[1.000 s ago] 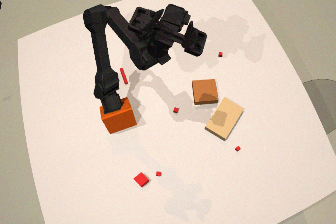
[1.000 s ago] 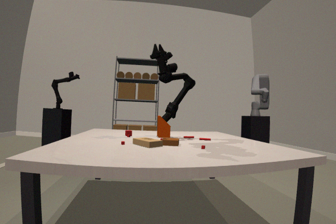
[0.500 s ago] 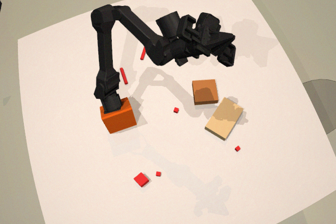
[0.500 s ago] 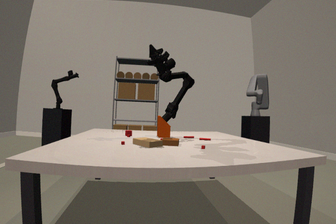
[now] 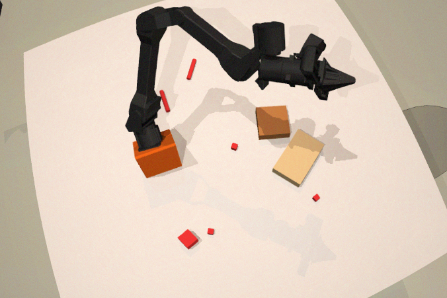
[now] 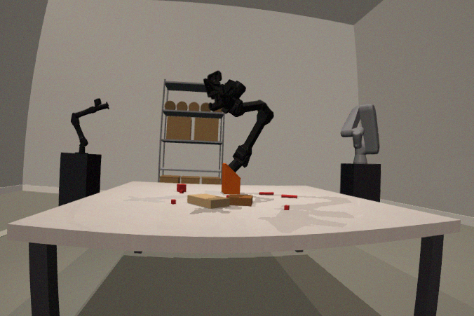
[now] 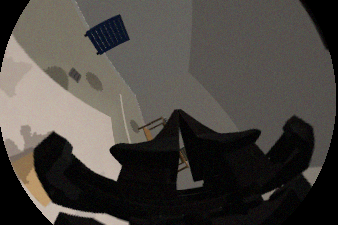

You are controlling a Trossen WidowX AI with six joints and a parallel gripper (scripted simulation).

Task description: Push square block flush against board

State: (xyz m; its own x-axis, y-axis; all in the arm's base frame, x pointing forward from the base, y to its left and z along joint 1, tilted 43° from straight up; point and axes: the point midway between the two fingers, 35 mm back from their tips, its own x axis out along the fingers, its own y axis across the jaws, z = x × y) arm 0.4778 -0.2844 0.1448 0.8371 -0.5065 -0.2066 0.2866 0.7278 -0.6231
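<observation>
The square brown block is 90 mm behind my gripper tip, 170 mm to the left of it and 480 mm below it. Round my gripper tip: red square (420 mm behind, 140 mm to the right, 480 mm below); then pale tan board (50 mm behind, 30 mm to the left, 480 mm below).
</observation>
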